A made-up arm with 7 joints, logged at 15 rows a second.
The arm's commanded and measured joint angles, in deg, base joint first. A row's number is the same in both.
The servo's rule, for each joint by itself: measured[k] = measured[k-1] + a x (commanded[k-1-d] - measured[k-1]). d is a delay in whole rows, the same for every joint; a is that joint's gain. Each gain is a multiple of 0.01, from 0.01 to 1. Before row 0 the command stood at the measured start. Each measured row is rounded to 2 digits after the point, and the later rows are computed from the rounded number. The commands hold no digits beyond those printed.
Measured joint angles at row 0: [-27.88 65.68 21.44 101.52 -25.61 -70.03 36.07]
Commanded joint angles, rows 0 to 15: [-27.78 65.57 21.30 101.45 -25.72 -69.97 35.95]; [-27.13 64.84 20.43 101.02 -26.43 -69.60 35.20]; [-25.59 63.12 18.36 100.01 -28.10 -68.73 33.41]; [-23.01 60.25 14.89 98.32 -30.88 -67.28 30.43]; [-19.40 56.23 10.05 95.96 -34.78 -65.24 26.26]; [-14.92 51.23 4.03 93.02 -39.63 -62.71 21.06]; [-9.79 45.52 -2.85 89.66 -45.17 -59.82 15.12]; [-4.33 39.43 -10.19 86.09 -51.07 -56.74 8.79]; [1.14 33.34 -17.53 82.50 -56.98 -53.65 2.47]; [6.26 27.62 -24.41 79.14 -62.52 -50.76 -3.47]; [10.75 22.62 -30.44 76.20 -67.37 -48.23 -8.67]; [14.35 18.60 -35.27 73.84 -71.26 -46.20 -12.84]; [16.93 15.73 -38.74 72.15 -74.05 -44.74 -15.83]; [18.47 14.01 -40.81 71.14 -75.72 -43.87 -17.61]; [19.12 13.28 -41.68 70.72 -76.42 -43.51 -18.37]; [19.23 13.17 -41.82 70.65 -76.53 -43.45 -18.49]
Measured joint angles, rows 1 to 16: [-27.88 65.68 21.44 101.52 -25.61 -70.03 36.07]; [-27.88 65.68 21.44 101.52 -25.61 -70.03 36.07]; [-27.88 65.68 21.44 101.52 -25.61 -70.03 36.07]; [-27.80 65.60 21.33 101.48 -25.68 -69.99 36.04]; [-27.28 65.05 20.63 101.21 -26.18 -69.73 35.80]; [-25.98 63.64 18.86 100.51 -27.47 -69.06 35.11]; [-23.69 61.17 15.76 99.24 -29.75 -67.87 33.75]; [-20.39 57.56 11.31 97.34 -33.12 -66.11 31.58]; [-16.18 52.94 5.63 94.83 -37.48 -63.83 28.53]; [-11.26 47.52 -0.98 91.83 -42.63 -61.14 24.64]; [-5.92 41.61 -8.16 88.50 -48.28 -58.19 20.04]; [-0.48 35.57 -15.47 85.02 -54.11 -55.15 14.94]; [4.71 29.77 -22.44 81.61 -59.74 -52.21 9.60]; [9.36 24.55 -28.68 78.47 -64.85 -49.54 4.30]; [13.20 20.21 -33.82 75.78 -69.14 -47.30 -0.67]; [16.07 16.94 -37.66 73.67 -72.43 -45.58 -5.07]
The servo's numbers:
d 3
a 0.77 0.73 0.78 0.58 0.67 0.67 0.29

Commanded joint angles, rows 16 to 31: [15.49 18.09 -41.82 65.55 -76.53 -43.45 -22.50]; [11.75 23.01 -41.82 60.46 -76.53 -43.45 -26.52]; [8.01 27.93 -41.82 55.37 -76.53 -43.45 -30.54]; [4.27 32.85 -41.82 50.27 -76.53 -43.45 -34.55]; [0.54 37.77 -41.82 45.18 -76.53 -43.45 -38.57]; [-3.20 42.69 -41.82 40.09 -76.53 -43.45 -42.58]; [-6.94 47.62 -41.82 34.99 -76.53 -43.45 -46.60]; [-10.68 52.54 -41.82 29.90 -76.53 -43.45 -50.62]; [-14.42 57.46 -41.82 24.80 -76.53 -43.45 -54.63]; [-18.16 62.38 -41.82 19.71 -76.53 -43.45 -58.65]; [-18.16 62.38 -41.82 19.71 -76.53 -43.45 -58.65]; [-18.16 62.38 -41.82 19.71 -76.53 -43.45 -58.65]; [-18.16 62.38 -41.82 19.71 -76.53 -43.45 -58.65]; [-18.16 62.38 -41.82 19.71 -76.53 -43.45 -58.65]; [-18.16 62.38 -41.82 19.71 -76.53 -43.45 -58.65]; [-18.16 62.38 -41.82 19.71 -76.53 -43.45 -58.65]
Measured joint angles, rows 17 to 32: [17.92 14.80 -40.12 72.20 -74.63 -44.43 -8.71]; [18.84 13.69 -41.34 71.34 -75.83 -43.81 -11.51]; [19.14 13.31 -41.71 70.94 -76.30 -43.57 -13.53]; [16.33 16.80 -41.80 67.81 -76.45 -43.49 -16.13]; [12.80 21.33 -41.82 63.55 -76.50 -43.46 -19.14]; [9.11 26.15 -41.82 58.81 -76.52 -43.45 -22.45]; [5.38 31.04 -41.82 53.86 -76.53 -43.45 -25.96]; [1.65 35.95 -41.82 48.83 -76.53 -43.45 -29.62]; [-2.08 40.87 -41.82 43.76 -76.53 -43.45 -33.38]; [-5.82 45.80 -41.82 38.67 -76.53 -43.45 -37.21]; [-9.56 50.72 -41.82 33.58 -76.53 -43.45 -41.10]; [-13.30 55.64 -41.82 28.49 -76.53 -43.45 -45.02]; [-17.04 60.56 -41.82 23.40 -76.53 -43.45 -48.97]; [-17.90 61.89 -41.82 21.26 -76.53 -43.45 -51.78]; [-18.10 62.25 -41.82 20.36 -76.53 -43.45 -53.77]; [-18.15 62.34 -41.82 19.98 -76.53 -43.45 -55.19]
